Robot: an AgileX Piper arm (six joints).
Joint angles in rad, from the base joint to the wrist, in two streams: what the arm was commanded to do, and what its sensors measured. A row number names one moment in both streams.
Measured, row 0:
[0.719, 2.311, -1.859, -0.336, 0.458, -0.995]
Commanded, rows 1 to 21:
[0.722, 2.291, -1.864, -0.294, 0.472, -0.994]
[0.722, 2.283, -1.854, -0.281, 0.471, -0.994]
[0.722, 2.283, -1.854, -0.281, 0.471, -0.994]
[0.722, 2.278, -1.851, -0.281, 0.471, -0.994]
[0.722, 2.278, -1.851, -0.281, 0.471, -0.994]
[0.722, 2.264, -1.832, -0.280, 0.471, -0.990]
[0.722, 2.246, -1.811, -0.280, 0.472, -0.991]
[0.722, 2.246, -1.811, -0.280, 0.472, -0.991]
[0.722, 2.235, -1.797, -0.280, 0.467, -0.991]
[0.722, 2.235, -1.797, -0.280, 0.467, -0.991]
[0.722, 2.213, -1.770, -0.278, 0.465, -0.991]
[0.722, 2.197, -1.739, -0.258, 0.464, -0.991]
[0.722, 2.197, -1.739, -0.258, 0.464, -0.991]
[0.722, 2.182, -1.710, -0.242, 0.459, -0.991]
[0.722, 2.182, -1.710, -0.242, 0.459, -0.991]
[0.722, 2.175, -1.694, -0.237, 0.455, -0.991]
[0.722, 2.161, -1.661, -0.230, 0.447, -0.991]
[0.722, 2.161, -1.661, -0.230, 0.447, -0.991]
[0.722, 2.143, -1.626, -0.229, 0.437, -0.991]
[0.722, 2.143, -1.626, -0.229, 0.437, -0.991]
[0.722, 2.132, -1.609, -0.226, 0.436, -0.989]
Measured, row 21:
[0.719, 2.166, -1.650, -0.238, 0.448, -0.995]
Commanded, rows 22 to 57:
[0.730, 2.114, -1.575, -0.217, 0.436, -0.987]
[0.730, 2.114, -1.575, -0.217, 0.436, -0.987]
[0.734, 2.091, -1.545, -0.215, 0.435, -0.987]
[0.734, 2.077, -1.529, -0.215, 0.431, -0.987]
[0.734, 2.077, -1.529, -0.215, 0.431, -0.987]
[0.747, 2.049, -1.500, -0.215, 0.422, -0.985]
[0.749, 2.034, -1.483, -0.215, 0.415, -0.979]
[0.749, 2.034, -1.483, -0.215, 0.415, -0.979]
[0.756, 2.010, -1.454, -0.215, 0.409, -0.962]
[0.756, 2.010, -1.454, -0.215, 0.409, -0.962]
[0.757, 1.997, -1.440, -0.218, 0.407, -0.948]
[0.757, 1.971, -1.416, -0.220, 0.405, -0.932]
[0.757, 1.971, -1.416, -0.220, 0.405, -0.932]
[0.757, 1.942, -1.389, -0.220, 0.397, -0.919]
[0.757, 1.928, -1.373, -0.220, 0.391, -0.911]
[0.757, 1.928, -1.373, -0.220, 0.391, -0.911]
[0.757, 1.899, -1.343, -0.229, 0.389, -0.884]
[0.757, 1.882, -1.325, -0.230, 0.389, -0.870]
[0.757, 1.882, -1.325, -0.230, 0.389, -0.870]
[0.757, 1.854, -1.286, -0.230, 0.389, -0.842]
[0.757, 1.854, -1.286, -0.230, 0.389, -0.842]
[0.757, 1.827, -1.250, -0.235, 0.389, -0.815]
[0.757, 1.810, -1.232, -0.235, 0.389, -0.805]
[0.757, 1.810, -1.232, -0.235, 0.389, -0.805]
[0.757, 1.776, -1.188, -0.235, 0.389, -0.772]
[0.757, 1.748, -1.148, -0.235, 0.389, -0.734]
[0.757, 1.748, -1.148, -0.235, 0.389, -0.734]
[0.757, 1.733, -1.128, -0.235, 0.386, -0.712]
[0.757, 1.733, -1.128, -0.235, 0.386, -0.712]
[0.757, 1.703, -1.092, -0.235, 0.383, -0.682]
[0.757, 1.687, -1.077, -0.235, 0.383, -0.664]
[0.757, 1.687, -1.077, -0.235, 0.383, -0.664]
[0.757, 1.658, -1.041, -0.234, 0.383, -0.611]
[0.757, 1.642, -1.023, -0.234, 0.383, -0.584]
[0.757, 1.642, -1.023, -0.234, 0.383, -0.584]
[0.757, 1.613, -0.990, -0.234, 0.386, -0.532]
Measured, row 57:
[0.754, 1.657, -1.031, -0.231, 0.394, -0.612]
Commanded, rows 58 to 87:
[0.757, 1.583, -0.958, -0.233, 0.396, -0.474]
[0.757, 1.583, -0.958, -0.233, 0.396, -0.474]
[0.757, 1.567, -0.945, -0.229, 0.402, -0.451]
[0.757, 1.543, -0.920, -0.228, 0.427, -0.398]
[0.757, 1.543, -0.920, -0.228, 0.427, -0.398]
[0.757, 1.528, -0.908, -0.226, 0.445, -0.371]
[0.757, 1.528, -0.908, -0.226, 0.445, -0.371]
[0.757, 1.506, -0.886, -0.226, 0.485, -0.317]
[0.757, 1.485, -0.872, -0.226, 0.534, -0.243]
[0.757, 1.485, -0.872, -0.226, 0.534, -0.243]
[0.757, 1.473, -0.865, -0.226, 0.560, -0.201]
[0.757, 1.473, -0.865, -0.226, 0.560, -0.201]
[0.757, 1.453, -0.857, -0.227, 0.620, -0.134]
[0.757, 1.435, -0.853, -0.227, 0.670, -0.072]
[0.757, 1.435, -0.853, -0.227, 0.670, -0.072]
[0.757, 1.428, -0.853, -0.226, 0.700, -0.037]
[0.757, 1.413, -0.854, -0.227, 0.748, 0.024]
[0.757, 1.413, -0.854, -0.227, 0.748, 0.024]
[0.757, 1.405, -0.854, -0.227, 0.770, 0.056]
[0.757, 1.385, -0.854, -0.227, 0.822, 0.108]
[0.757, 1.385, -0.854, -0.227, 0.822, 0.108]
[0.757, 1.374, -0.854, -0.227, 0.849, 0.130]
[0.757, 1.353, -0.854, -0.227, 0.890, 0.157]
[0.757, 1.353, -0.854, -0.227, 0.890, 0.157]
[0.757, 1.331, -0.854, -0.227, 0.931, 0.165]
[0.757, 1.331, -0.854, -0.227, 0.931, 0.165]
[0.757, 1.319, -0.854, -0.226, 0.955, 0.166]
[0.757, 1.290, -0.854, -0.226, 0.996, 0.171]
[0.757, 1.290, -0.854, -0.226, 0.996, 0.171]
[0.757, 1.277, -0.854, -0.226, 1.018, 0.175]
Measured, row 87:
[0.754, 1.316, -0.858, -0.228, 0.952, 0.154]
